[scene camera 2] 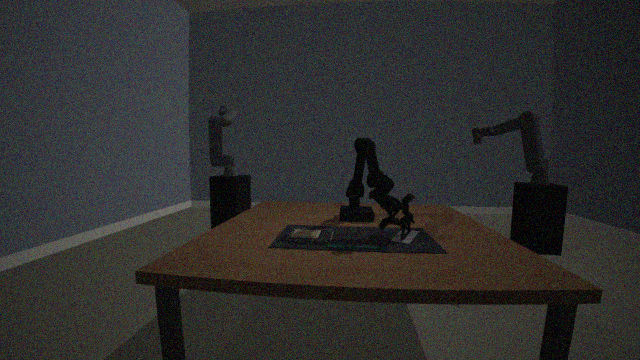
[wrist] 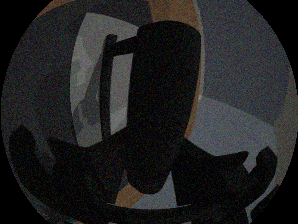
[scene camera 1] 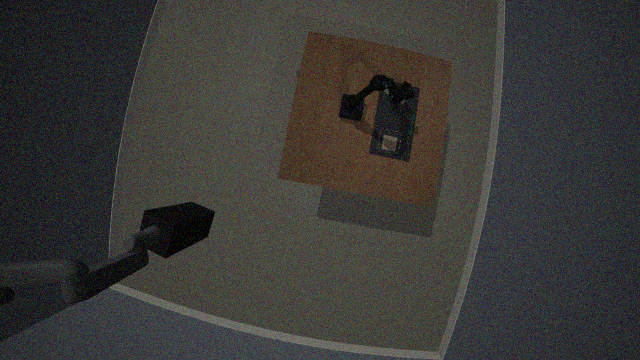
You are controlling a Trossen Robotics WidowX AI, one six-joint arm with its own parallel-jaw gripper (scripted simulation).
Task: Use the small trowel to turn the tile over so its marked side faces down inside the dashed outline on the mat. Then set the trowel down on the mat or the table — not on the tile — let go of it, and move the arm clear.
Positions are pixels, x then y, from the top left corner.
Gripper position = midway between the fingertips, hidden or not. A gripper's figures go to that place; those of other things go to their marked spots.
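Labels:
A trowel [wrist: 145, 79] is 5 cm from the lens, while my own gripper [wrist: 150, 130] is 10 cm from the lens.

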